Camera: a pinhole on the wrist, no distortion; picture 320 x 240 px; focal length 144.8 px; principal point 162.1 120.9 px. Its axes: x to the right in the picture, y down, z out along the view. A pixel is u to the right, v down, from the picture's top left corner.
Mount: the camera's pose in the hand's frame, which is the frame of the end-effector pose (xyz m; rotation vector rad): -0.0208 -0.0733 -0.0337 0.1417 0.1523 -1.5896
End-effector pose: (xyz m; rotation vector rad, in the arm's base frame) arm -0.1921 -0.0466 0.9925 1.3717 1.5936 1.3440
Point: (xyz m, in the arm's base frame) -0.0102 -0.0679 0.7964
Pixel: 168.0 77.7
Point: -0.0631 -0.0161 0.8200
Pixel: 171.2 114.8
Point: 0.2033 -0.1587 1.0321
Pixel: 19.8 29.7
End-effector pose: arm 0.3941 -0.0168 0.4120 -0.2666 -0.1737 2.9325
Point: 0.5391 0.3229 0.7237
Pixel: 280.1 78.1
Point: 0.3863 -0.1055 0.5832
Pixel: 23.0 102.5
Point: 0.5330 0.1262 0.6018
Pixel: 223.9 36.1
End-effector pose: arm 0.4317 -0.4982 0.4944 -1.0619 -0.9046 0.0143
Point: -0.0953 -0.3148 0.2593
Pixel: outside the picture
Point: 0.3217 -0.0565 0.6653
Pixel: 88.2 199.4
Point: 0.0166 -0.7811 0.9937
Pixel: outside the picture
